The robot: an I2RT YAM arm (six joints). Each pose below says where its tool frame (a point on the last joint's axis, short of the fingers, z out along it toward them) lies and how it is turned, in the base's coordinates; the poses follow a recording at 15 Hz.
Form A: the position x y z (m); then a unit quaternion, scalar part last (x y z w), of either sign.
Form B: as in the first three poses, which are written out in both.
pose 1, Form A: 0.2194 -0.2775 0.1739 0.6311 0.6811 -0.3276 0.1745
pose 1, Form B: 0.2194 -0.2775 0.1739 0.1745 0.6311 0.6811 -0.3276
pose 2, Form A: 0.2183 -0.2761 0.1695 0.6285 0.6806 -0.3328 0.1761
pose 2, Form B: 0.2183 -0.2761 0.1695 0.1761 0.6285 0.6806 -0.3328
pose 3, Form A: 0.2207 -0.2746 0.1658 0.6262 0.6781 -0.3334 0.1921
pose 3, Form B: 0.2207 -0.2746 0.1658 0.1921 0.6262 0.6781 -0.3334
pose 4, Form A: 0.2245 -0.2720 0.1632 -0.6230 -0.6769 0.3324 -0.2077
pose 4, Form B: 0.2245 -0.2720 0.1632 0.2077 0.6230 0.6769 -0.3324
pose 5, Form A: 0.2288 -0.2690 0.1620 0.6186 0.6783 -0.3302 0.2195
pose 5, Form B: 0.2288 -0.2690 0.1620 0.2195 0.6186 0.6783 -0.3302
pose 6, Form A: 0.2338 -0.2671 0.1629 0.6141 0.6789 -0.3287 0.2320
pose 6, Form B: 0.2338 -0.2671 0.1629 0.2320 0.6141 0.6789 -0.3287
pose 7, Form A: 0.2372 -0.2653 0.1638 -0.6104 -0.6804 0.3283 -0.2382
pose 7, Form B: 0.2372 -0.2653 0.1638 0.2382 0.6104 0.6804 -0.3283
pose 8, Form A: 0.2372 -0.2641 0.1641 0.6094 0.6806 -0.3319 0.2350
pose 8, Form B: 0.2372 -0.2641 0.1641 0.2350 0.6094 0.6806 -0.3319
